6 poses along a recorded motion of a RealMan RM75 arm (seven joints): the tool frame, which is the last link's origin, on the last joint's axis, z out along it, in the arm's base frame.
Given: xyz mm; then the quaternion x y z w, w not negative.
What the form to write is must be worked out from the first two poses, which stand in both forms.
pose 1, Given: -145.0, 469.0, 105.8, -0.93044, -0.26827, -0.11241, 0.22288
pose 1, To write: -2.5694, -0.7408, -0.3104, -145.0, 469.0, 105.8
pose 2, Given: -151.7, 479.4, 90.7, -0.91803, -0.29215, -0.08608, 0.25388
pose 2, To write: -2.4945, -0.7938, -0.2339, -151.7, 479.4, 90.7
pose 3, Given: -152.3, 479.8, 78.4, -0.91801, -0.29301, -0.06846, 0.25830
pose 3, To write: -2.4888, -0.7944, -0.1856, -152.3, 479.8, 78.4
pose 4, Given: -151.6, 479.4, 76.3, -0.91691, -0.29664, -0.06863, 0.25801
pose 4, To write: -2.4862, -0.8043, -0.1861, -151.6, 479.4, 76.3
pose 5, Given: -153.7, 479.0, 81.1, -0.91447, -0.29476, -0.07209, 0.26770
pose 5, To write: -2.4673, -0.7953, -0.1945, -153.7, 479.0, 81.1
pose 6, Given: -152.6, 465.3, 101.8, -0.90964, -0.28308, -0.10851, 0.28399
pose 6, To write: -2.4341, -0.7575, -0.2904, -152.6, 465.3, 101.8
